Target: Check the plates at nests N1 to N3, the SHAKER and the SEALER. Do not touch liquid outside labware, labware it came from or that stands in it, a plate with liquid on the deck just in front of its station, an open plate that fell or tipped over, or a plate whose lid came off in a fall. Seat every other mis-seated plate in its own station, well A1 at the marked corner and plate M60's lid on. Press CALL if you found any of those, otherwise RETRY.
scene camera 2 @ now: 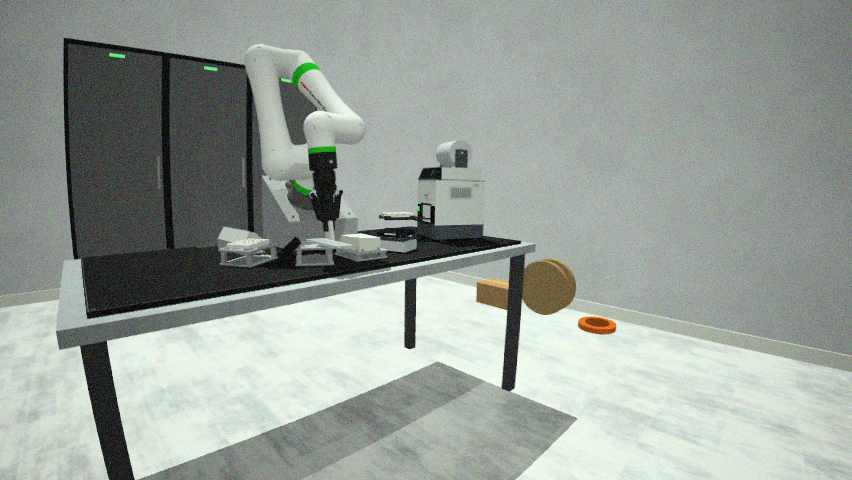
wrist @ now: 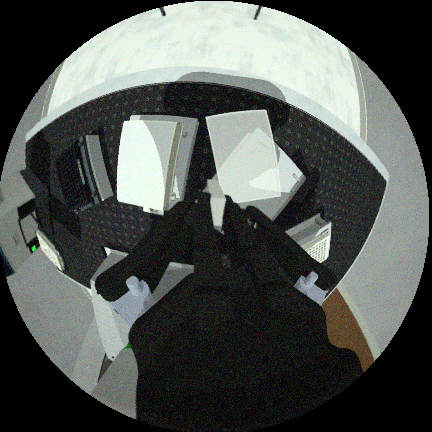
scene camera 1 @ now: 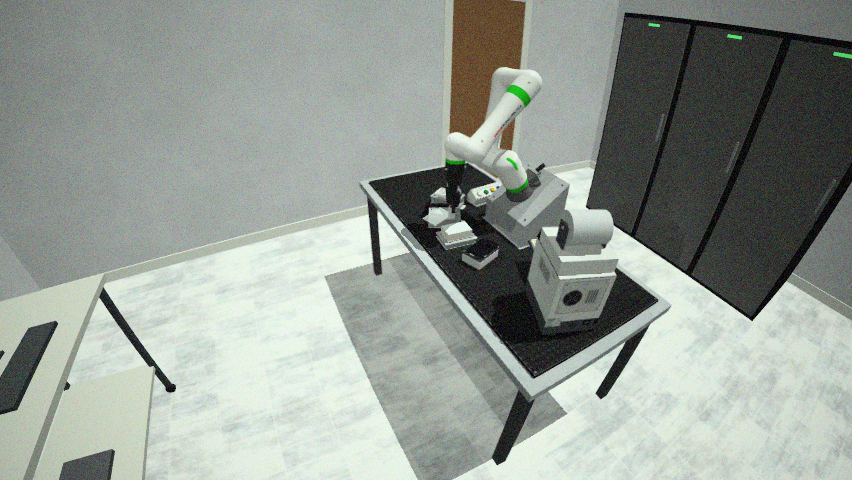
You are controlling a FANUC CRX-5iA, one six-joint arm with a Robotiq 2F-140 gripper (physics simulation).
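Seen in the pictures: gripper, between the fingertips: (scene camera 2: pixel 330 241) (wrist: pixel 211 189) (scene camera 1: pixel 451 218); arm's base, origin of its link: (scene camera 2: pixel 304 199) (scene camera 1: pixel 520 191).
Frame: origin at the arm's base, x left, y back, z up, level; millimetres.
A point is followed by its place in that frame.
Observation:
My gripper (scene camera 1: pixel 454 208) {y -359, x -52, z -126 mm} (scene camera 2: pixel 330 230) {y -359, x -52, z -126 mm} (wrist: pixel 211 189) {y -359, x -52, z -126 mm} is shut and empty, pointing down, its tips close to the edge of a pale, translucent flat piece (scene camera 2: pixel 326 243) {y -447, x -108, z -117 mm} (wrist: pixel 244 150) {y -424, x -80, z -119 mm}. That piece lies askew across one nest (scene camera 2: pixel 299 256) {y -422, x -189, z -155 mm} (wrist: pixel 277 207) {y -360, x -163, z -127 mm} and overhangs it; what lies under it is hard to tell. Beside it, a thick white covered plate (scene camera 1: pixel 457 229) {y -380, x 70, z -114 mm} (scene camera 2: pixel 361 240) {y -440, x 23, z -119 mm} (wrist: pixel 142 165) {y -375, x 50, z -114 mm} sits on another nest (wrist: pixel 190 145) {y -413, x -5, z -156 mm}. On the third nest (scene camera 2: pixel 222 257) {y -284, x -395, z -160 mm}, a plate with wells (scene camera 2: pixel 247 243) {y -300, x -317, z -120 mm} (wrist: pixel 320 248) {y -304, x -325, z -120 mm} is partly hidden by a finger in the wrist view. I cannot tell nest numbers or any liquid.
The shaker (scene camera 1: pixel 480 256) (scene camera 2: pixel 398 243) {y -396, x 203, z -149 mm} carries a dark top. The sealer (scene camera 1: pixel 571 286) {y -280, x 744, z 57 mm} (scene camera 2: pixel 456 202) {y -287, x 592, z -10 mm} stands farther along the table, with a pale plate (scene camera 2: pixel 397 214) {y -151, x 368, z -66 mm} (wrist: pixel 50 250) {y -134, x 356, z -63 mm} on its extended tray. The button panel (scene camera 1: pixel 485 193) {y -63, x -243, z -124 mm} stands near the robot's base. The table's long edge (scene camera 2: pixel 238 307) {y -648, x -432, z -217 mm} passes the nests.

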